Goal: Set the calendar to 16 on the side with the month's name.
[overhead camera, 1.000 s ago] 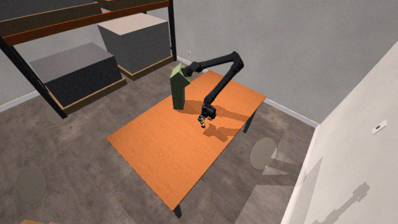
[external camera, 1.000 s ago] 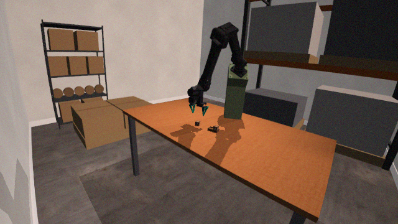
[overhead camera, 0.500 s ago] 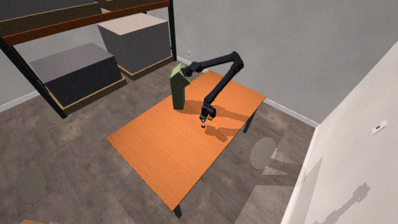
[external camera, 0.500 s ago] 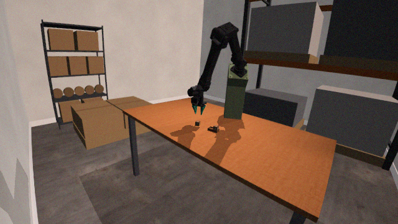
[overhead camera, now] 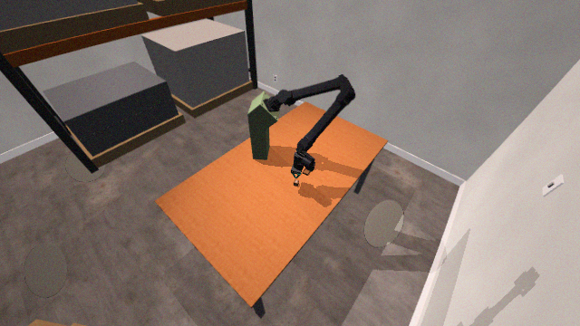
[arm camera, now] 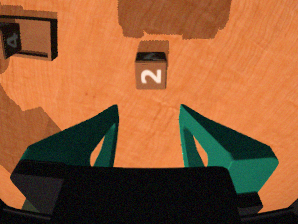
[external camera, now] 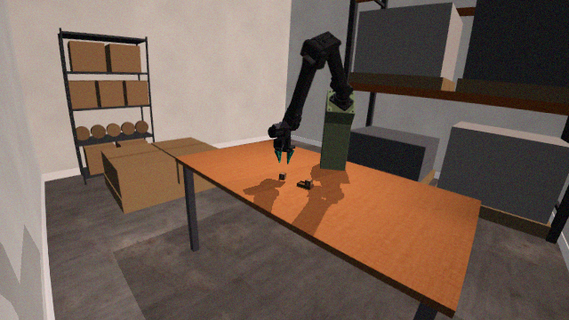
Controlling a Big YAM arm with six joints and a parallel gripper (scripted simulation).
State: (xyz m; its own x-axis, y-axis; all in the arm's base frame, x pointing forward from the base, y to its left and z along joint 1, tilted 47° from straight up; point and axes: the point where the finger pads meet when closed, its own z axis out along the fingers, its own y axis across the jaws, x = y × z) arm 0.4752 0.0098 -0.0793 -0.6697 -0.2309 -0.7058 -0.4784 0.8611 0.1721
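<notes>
The brown calendar cube lies 80 mm below my hand. The rest, counted from my hand: dark calendar tray: 140 mm to the left, 90 mm below, 50 mm behind.
</notes>
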